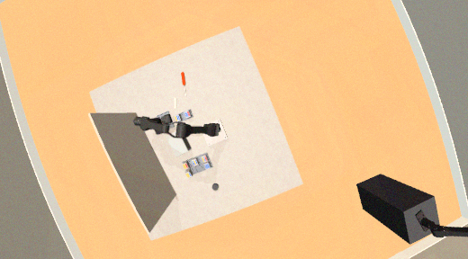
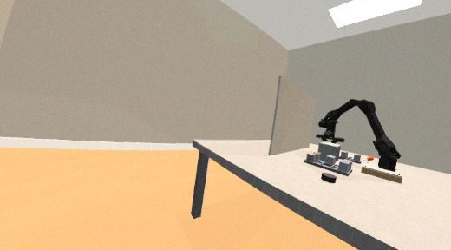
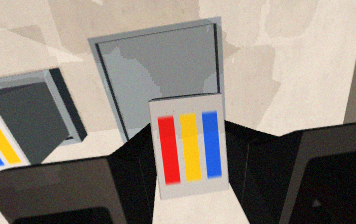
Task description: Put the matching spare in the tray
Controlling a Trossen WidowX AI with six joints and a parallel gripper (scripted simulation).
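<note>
Right now the flat grey tray is 4 cm below my gripper tip and 1 cm behind it. Also, from my gripper tip: mounted unit 19 cm to the left, 7 cm behind, 1 cm above; then spare 36 cm to the left, 5 cm behind; then tall panel 21 cm to the left, 19 cm above, 16 cm ahead.
</note>
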